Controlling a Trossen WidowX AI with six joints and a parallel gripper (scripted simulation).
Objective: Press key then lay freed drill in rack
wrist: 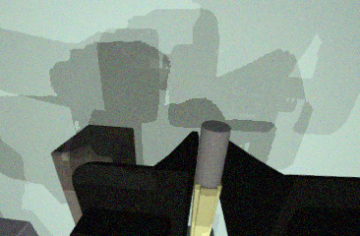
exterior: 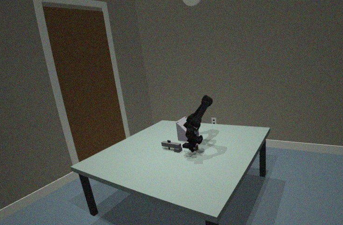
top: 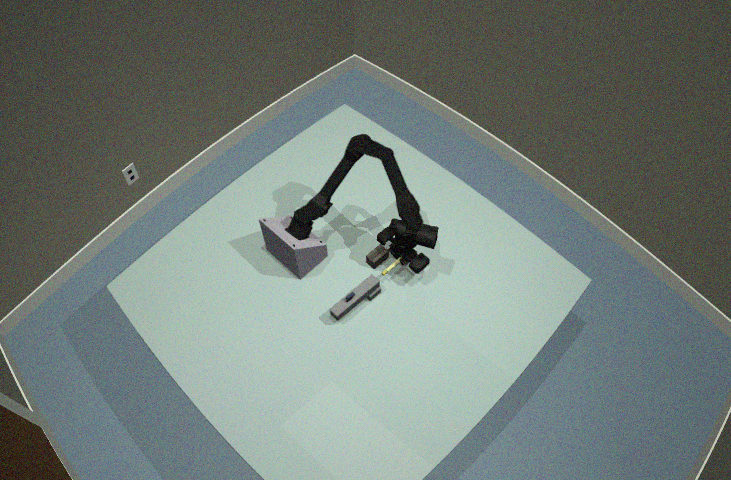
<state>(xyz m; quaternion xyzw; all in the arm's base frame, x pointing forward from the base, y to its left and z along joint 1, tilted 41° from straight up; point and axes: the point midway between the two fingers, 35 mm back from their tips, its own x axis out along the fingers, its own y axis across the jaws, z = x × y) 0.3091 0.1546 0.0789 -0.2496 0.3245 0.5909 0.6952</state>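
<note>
My gripper tip is 8 cm past the dark rack and 3 cm to the left of it. Also, from my gripper tip: dark key: 4 cm behind, 23 cm to the right, 3 cm above; then long grey block: 3 cm behind, 20 cm to the right, 2 cm above.
</note>
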